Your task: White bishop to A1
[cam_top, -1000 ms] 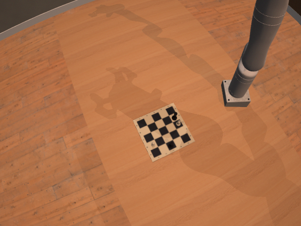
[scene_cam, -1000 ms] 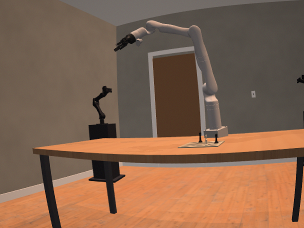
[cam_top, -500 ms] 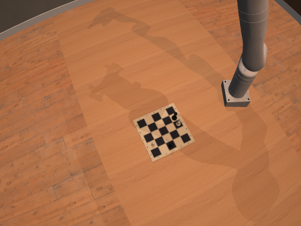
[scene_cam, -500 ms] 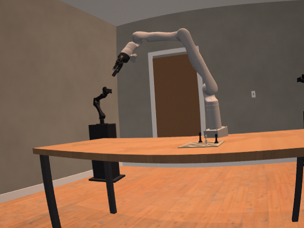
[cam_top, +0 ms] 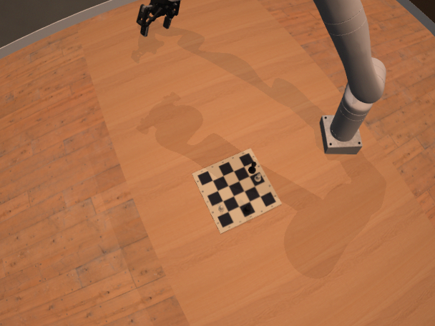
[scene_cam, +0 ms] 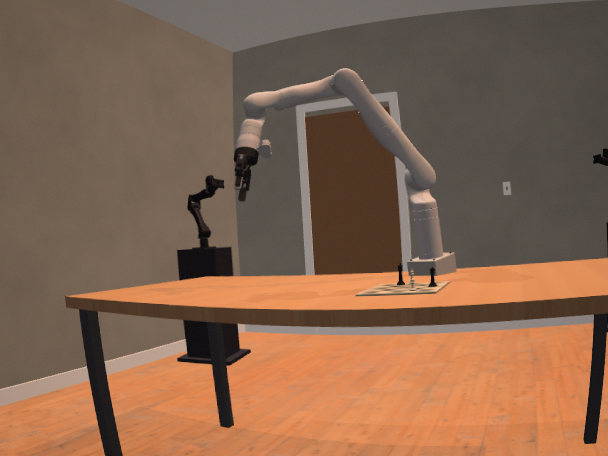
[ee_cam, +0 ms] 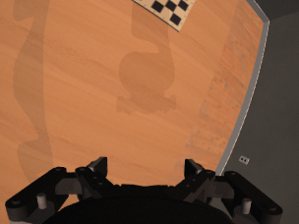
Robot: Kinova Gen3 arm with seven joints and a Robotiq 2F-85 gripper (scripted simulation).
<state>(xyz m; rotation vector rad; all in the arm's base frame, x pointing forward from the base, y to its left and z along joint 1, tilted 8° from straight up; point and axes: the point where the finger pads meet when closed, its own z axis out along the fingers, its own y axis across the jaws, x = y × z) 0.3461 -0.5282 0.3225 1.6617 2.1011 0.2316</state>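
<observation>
The chessboard lies 48 cm to the left of my hand, 30 cm below it and 4 cm ahead of it. Round my hand: white piece (50 cm to the left, 28 cm below, 12 cm ahead).
</observation>
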